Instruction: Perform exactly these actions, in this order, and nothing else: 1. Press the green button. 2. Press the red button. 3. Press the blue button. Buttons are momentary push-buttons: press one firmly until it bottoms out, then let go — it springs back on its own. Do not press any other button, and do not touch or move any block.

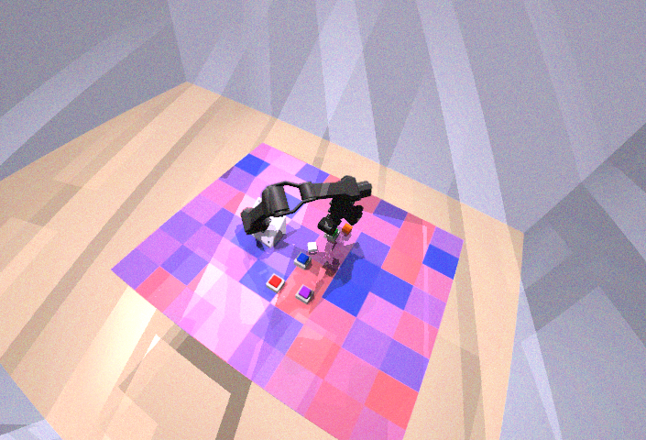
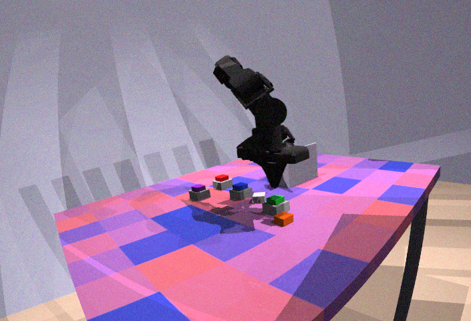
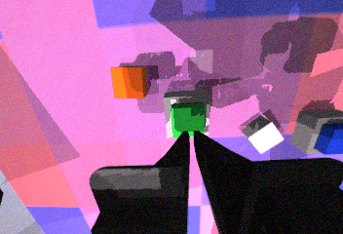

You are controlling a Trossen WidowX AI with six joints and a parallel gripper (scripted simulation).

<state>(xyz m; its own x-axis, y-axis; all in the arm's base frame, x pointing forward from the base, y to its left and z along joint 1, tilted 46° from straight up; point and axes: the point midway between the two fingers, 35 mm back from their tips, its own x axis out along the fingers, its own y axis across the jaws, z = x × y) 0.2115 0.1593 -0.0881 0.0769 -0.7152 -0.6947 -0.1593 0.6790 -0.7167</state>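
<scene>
Now: the green button 30 mm below my gripper tip. The rest, counted from my gripper tip: blue button 170 mm to the right, 30 mm below; then orange block 30 mm ahead, 70 mm to the left, 50 mm below; then white block 20 mm behind, 100 mm to the right, 50 mm below.
</scene>
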